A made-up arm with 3 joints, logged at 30 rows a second.
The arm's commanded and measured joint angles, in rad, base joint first. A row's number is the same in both.
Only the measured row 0 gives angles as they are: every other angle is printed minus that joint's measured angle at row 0.
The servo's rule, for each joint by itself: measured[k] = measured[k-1] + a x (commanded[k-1-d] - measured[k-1]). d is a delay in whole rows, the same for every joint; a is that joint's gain. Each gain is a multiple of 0.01, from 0.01 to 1. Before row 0 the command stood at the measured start. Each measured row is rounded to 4 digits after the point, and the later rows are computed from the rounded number. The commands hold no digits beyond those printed.
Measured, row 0:
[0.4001, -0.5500, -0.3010]
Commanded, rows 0 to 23:
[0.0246, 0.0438, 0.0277]
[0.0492, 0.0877, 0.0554]
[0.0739, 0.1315, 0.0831]
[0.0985, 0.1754, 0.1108]
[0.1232, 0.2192, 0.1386]
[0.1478, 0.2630, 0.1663]
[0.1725, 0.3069, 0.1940]
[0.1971, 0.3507, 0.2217]
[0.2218, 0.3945, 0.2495]
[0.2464, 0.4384, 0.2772]
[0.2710, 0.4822, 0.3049]
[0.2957, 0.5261, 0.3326]
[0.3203, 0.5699, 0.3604]
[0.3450, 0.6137, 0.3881]
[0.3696, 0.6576, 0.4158]
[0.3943, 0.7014, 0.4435]
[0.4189, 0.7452, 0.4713]
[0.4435, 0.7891, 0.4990]
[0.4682, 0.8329, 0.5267]
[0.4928, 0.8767, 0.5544]
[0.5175, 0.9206, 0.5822]
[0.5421, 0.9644, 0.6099]
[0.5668, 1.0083, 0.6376]
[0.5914, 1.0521, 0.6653]
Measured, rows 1 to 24:
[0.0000, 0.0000, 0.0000]
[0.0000, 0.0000, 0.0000]
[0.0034, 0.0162, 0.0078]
[0.0098, 0.0427, 0.0211]
[0.0188, 0.0756, 0.0385]
[0.0300, 0.1125, 0.0587]
[0.0430, 0.1520, 0.0811]
[0.0577, 0.1931, 0.1050]
[0.0738, 0.2352, 0.1299]
[0.0911, 0.2779, 0.1556]
[0.1094, 0.3210, 0.1819]
[0.1286, 0.3644, 0.2086]
[0.1485, 0.4080, 0.2356]
[0.1691, 0.4517, 0.2628]
[0.1903, 0.4954, 0.2901]
[0.2120, 0.5392, 0.3175]
[0.2341, 0.5830, 0.3450]
[0.2565, 0.6268, 0.3726]
[0.2792, 0.6706, 0.4002]
[0.3022, 0.7144, 0.4279]
[0.3254, 0.7582, 0.4556]
[0.3488, 0.8020, 0.4833]
[0.3724, 0.8459, 0.5110]
[0.3962, 0.8897, 0.5387]
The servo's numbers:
d 2
a 0.14 0.37 0.28

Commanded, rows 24 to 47:
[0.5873, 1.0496, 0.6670]
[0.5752, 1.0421, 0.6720]
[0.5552, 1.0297, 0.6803]
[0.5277, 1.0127, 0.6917]
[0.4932, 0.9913, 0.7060]
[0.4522, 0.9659, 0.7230]
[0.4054, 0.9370, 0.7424]
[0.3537, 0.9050, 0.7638]
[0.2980, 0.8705, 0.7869]
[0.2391, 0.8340, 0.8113]
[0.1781, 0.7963, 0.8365]
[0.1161, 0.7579, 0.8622]
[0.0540, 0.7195, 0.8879]
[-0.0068, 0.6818, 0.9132]
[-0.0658, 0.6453, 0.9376]
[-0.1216, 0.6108, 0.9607]
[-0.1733, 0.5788, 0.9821]
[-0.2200, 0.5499, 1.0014]
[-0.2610, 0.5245, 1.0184]
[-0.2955, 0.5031, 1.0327]
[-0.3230, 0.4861, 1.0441]
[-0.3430, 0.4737, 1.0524]
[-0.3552, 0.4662, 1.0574]
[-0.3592, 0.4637, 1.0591]
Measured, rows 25 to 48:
[0.4201, 0.9336, 0.5664]
[0.4441, 0.9774, 0.5941]
[0.4641, 1.0041, 0.6145]
[0.4797, 1.0182, 0.6306]
[0.4903, 1.0225, 0.6445]
[0.4955, 1.0189, 0.6577]
[0.4952, 1.0087, 0.6712]
[0.4892, 0.9929, 0.6857]
[0.4775, 0.9722, 0.7016]
[0.4602, 0.9473, 0.7190]
[0.4375, 0.9189, 0.7380]
[0.4097, 0.8875, 0.7585]
[0.3773, 0.8538, 0.7803]
[0.3407, 0.8183, 0.8032]
[0.3006, 0.7817, 0.8269]
[0.2576, 0.7447, 0.8511]
[0.2123, 0.7079, 0.8753]
[0.1656, 0.6720, 0.8992]
[0.1182, 0.6375, 0.9224]
[0.0709, 0.6051, 0.9445]
[0.0244, 0.5753, 0.9652]
[-0.0204, 0.5486, 0.9841]
[-0.0628, 0.5255, 1.0009]
[-0.1020, 0.5063, 1.0153]

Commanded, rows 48 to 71:
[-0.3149, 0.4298, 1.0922]
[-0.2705, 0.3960, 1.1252]
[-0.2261, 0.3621, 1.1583]
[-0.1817, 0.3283, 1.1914]
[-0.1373, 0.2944, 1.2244]
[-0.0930, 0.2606, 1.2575]
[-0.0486, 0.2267, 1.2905]
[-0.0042, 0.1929, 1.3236]
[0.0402, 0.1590, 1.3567]
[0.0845, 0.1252, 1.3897]
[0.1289, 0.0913, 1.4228]
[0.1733, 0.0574, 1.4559]
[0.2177, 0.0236, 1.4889]
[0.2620, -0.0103, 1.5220]
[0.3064, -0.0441, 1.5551]
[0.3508, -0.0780, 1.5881]
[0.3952, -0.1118, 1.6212]
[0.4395, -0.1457, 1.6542]
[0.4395, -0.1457, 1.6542]
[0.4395, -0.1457, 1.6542]
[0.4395, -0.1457, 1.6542]
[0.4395, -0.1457, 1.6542]
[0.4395, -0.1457, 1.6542]
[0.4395, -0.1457, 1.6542]
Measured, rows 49 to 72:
[-0.1374, 0.4915, 1.0271]
[-0.1685, 0.4812, 1.0361]
[-0.1890, 0.4622, 1.0518]
[-0.2004, 0.4377, 1.0724]
[-0.2040, 0.4097, 1.0965]
[-0.2009, 0.3796, 1.1231]
[-0.1920, 0.3481, 1.1515]
[-0.1781, 0.3157, 1.1812]
[-0.1600, 0.2828, 1.2118]
[-0.1382, 0.2495, 1.2431]
[-0.1132, 0.2160, 1.2749]
[-0.0855, 0.1824, 1.3070]
[-0.0555, 0.1487, 1.3394]
[-0.0235, 0.1149, 1.3720]
[0.0103, 0.0811, 1.4047]
[0.0455, 0.0473, 1.4375]
[0.0820, 0.0135, 1.4704]
[0.1196, -0.0204, 1.5034]
[0.1582, -0.0542, 1.5364]
[0.1976, -0.0881, 1.5694]
[0.2315, -0.1094, 1.5931]
[0.2606, -0.1228, 1.6102]
[0.2856, -0.1313, 1.6225]
[0.3071, -0.1366, 1.6314]

